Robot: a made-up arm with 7 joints.
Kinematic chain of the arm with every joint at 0, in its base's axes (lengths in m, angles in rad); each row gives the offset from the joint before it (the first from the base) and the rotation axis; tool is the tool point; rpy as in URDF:
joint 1: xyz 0 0 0.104 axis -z
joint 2: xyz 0 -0.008 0.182 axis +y
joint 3: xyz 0 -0.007 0.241 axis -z
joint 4: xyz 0 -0.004 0.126 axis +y
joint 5: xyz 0 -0.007 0.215 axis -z
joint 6: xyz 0 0 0.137 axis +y
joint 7: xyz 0 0 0.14 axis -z
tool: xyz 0 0 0 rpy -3.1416 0 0
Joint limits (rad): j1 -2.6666..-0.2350 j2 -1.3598..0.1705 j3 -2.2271..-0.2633 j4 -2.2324..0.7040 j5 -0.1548..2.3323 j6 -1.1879..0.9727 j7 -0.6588..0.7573
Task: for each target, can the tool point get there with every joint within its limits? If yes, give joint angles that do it. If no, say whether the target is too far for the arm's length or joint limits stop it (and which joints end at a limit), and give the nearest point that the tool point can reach.
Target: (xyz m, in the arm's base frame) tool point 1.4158 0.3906 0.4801
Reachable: no: too far | nearest point 0.7647 0.0672 0.4101 | short by 0.730 m
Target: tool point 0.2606 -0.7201 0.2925
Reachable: yes | joints -1.5610 -1.1179 -0.5438 -0.9624 1.4584 0.3354 -0.3079
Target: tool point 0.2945 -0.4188 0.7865
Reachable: yes | joints -1.0487 -0.2331 -1.2698 -1.1789 2.0767 0.2621 -0.2088
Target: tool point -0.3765 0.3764 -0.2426
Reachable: no: joint limits stop it (at a limit: joint 1, joint 2, joint 3, joint 6) | nearest point -0.2636 -0.0583 -0.0486 | short by 0.489 m
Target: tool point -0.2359 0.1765 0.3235
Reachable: no: joint limits stop it (at a limit: joint 1, joint 3, joint 4, joint 6) | nearest point -0.1585 0.2929 0.3215 | short by 0.140 m
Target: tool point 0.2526 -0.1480 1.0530
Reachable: yes | joints -2.1172 0.0010 -0.4126 -0.6035 0.1203 -0.0649 0.4768
